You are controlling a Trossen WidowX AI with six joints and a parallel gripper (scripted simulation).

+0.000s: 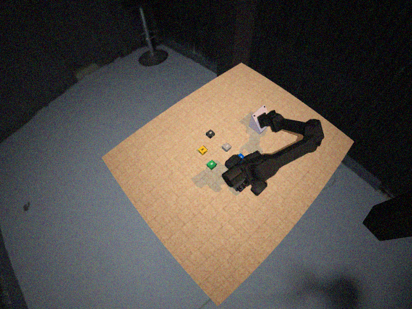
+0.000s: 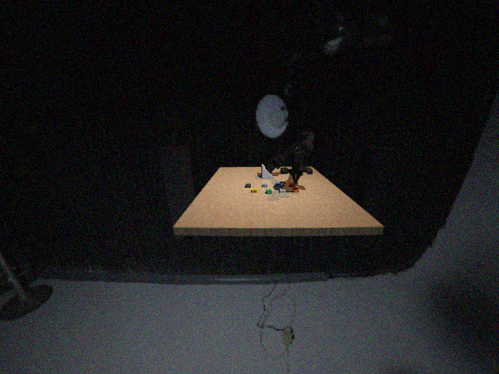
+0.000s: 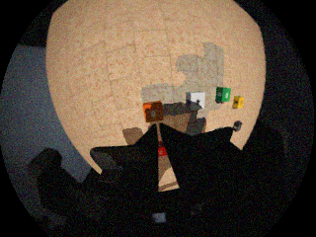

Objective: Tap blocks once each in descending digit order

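My gripper tip is now 40 mm above the orange block and 10 mm short of it. The rest, counted from my gripper tip: white block 80 mm to the right, 40 mm below, 30 mm ahead; then red block 90 mm behind, 40 mm below, 10 mm to the right; then blue block 100 mm to the right, 80 mm behind, 40 mm below.
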